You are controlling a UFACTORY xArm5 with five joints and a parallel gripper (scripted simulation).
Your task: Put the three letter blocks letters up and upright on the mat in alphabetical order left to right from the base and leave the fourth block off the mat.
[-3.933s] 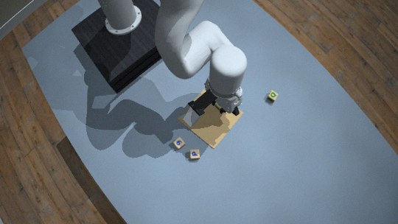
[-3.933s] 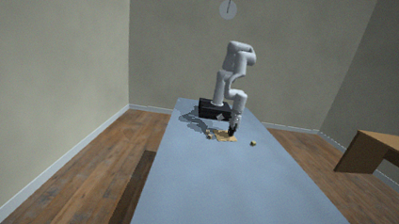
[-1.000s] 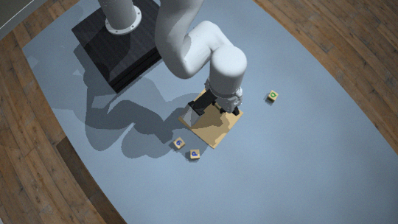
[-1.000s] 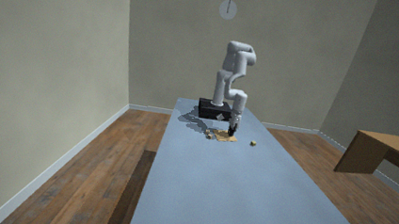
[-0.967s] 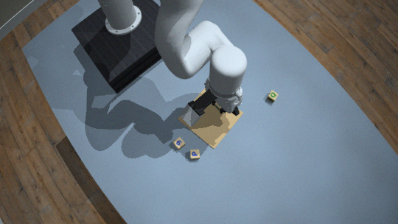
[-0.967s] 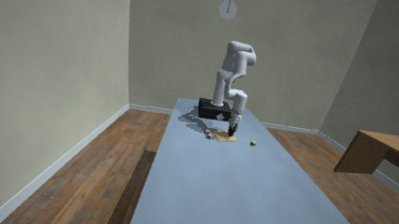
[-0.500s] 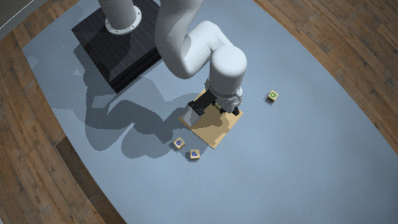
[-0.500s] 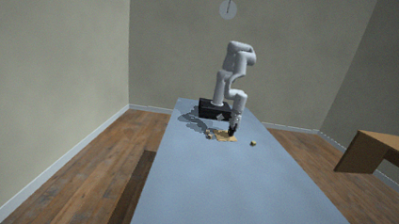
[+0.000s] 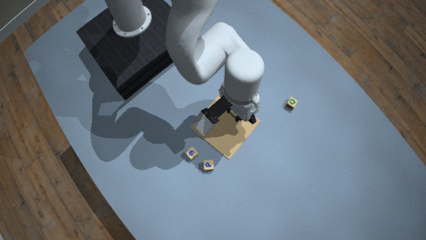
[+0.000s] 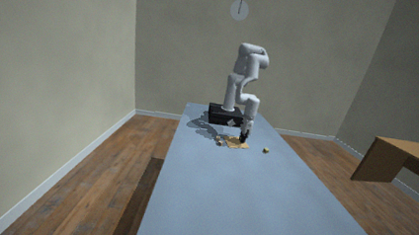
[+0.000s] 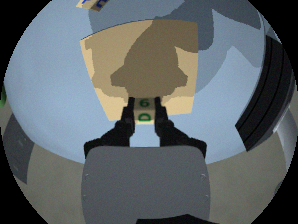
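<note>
My hand is 10 mm above the block. Round my hand: tan mat 40 mm to the right, 30 mm below.
</note>
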